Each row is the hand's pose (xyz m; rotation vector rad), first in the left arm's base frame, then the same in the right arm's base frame.
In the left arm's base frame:
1: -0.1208 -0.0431 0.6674 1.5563 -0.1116 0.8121
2: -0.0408 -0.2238 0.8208 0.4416 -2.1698 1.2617
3: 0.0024 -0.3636 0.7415 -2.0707 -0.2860 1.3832
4: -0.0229 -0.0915 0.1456 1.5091 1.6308 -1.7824
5: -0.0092 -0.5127 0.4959 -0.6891 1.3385 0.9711
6: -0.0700 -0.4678 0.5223 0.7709 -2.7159 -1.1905
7: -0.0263 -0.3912 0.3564 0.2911 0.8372 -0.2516
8: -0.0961 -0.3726 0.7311 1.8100 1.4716 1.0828
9: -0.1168 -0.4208 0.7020 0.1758 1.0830 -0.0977
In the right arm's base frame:
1: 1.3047 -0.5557 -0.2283 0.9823 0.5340 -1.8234
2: 1.3146 -0.7963 -0.1606 0.0285 -0.0713 -0.0793
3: 1.2175 -0.8325 -0.0304 0.2646 1.7027 1.7194
4: 0.9070 -0.2552 -0.0392 0.2059 0.0652 1.6991
5: 1.0621 -0.7290 0.1883 -1.3553 -2.5721 -0.0271
6: 1.1309 -0.6958 0.1644 -1.5648 -0.9404 -0.5676
7: 1.0045 -0.5587 0.1415 -0.1082 -2.2858 1.8501
8: 1.2880 -0.7830 0.0193 -2.2748 -0.3516 1.8524
9: 1.2815 -0.7774 0.0786 -0.3921 -2.2878 1.5538

